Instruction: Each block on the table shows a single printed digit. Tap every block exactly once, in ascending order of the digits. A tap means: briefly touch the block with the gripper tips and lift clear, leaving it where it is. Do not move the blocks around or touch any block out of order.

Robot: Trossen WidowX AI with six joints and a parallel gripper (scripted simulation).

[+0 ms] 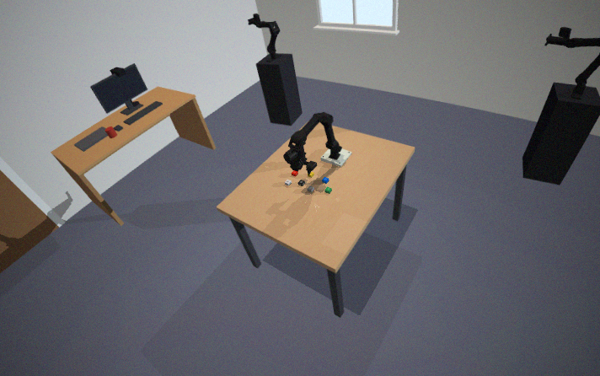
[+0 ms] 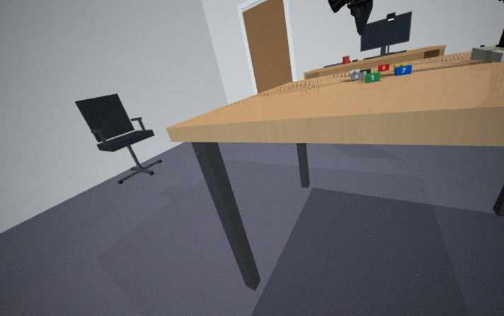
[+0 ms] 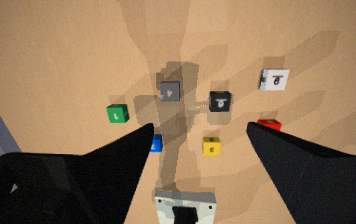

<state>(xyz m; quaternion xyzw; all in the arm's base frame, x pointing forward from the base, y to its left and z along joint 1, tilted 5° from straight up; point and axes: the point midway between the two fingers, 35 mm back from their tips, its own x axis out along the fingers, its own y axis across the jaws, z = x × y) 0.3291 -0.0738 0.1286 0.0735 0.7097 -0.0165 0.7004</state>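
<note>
Right now the red block is 90 mm behind my gripper tip, 130 mm to the right of it and 120 mm below it. Round my gripper tip: black block (20 mm behind, 40 mm to the right, 120 mm below); then grey block (10 mm ahead, 40 mm to the left, 120 mm below); then yellow block (120 mm behind, 20 mm to the right, 120 mm below).
</note>
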